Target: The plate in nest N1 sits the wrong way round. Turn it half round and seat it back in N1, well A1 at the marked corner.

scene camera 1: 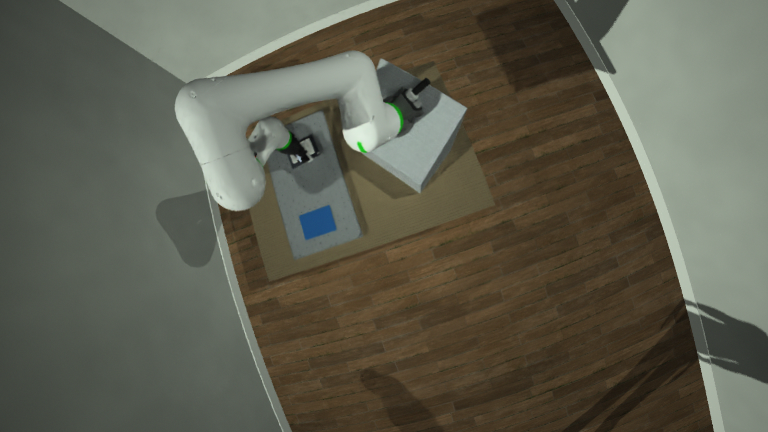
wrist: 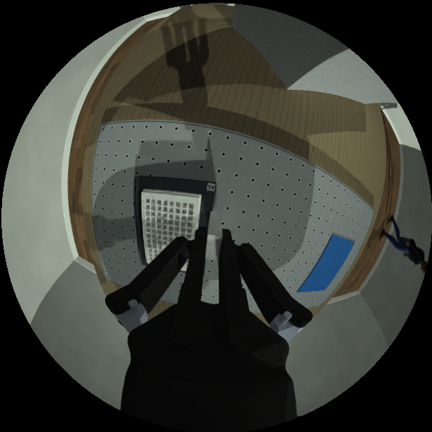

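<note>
The plate (scene camera 1: pixel 307 145) (wrist: pixel 170 215), pale with a grid of wells, lies in the dark nest N1 (scene camera 1: pixel 316 144) (wrist: pixel 170 182). In the wrist view a wider dark strip shows at the plate's right than at its left. I cannot tell whether it sits fully flat, or where its own well A1 is. The nest's A1 label (wrist: pixel 211 187) is at its upper right corner in the wrist view. My gripper (scene camera 1: pixel 307 156) (wrist: pixel 214 221) is shut and empty, its fingertips beside the plate's right edge in that view. The fingers hide the plate's lower right part.
The nest stands on a grey perforated board (scene camera 1: pixel 343 214) (wrist: pixel 260 200). A blue rectangle (scene camera 1: pixel 317 221) (wrist: pixel 327 264) lies on the board away from the nest. A large grey block (scene camera 1: pixel 429 139) (wrist: pixel 350 75) stands beside the board, under the arm's base. A person (wrist: pixel 410 252) shows at the right.
</note>
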